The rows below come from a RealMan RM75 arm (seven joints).
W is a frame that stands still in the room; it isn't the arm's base.
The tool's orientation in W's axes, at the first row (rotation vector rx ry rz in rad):
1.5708, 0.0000, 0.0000
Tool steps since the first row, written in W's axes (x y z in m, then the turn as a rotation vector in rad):
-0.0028, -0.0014, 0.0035, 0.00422, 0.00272, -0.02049
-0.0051, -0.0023, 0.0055, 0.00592, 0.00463, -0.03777
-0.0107, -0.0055, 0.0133, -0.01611, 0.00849, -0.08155
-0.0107, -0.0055, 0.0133, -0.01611, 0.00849, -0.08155
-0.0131, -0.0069, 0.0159, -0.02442, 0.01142, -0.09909
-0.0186, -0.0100, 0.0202, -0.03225, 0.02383, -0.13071
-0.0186, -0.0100, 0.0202, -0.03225, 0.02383, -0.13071
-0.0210, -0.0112, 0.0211, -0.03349, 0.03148, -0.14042
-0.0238, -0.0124, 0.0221, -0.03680, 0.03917, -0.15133
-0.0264, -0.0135, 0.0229, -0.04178, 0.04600, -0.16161
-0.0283, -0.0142, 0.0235, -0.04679, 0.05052, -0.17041
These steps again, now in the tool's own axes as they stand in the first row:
-0.0028, 0.0035, 0.0014, 0.00422, -0.02049, -0.00272
-0.0051, 0.0055, 0.0023, 0.00592, -0.03777, -0.00463
-0.0107, 0.0133, 0.0055, -0.01611, -0.08155, -0.00849
-0.0107, 0.0133, 0.0055, -0.01611, -0.08155, -0.00849
-0.0131, 0.0159, 0.0069, -0.02442, -0.09909, -0.01142
-0.0186, 0.0202, 0.0100, -0.03225, -0.13071, -0.02383
-0.0186, 0.0202, 0.0100, -0.03225, -0.13071, -0.02383
-0.0210, 0.0211, 0.0112, -0.03349, -0.14042, -0.03148
-0.0238, 0.0221, 0.0124, -0.03680, -0.15133, -0.03917
-0.0264, 0.0229, 0.0135, -0.04178, -0.16161, -0.04600
-0.0283, 0.0235, 0.0142, -0.04679, -0.17041, -0.05052

